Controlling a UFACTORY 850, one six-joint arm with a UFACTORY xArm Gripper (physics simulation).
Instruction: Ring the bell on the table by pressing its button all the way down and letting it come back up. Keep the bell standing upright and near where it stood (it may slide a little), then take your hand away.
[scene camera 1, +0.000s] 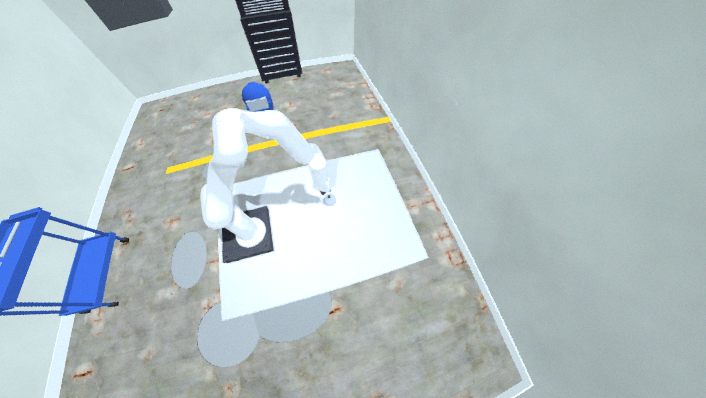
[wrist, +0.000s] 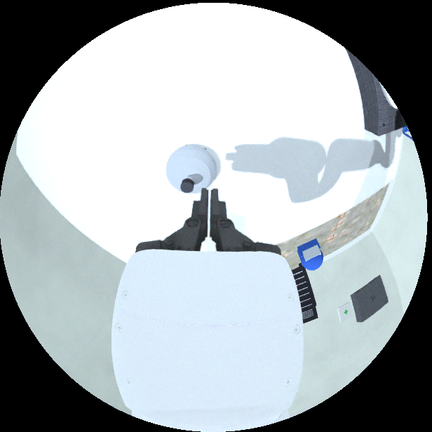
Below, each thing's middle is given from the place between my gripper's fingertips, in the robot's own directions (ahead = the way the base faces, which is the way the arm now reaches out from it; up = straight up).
Labels:
Right now my hand is 30 mm short of the bell (wrist: 190, 161), 10 mm to the left of it and 70 mm above it.

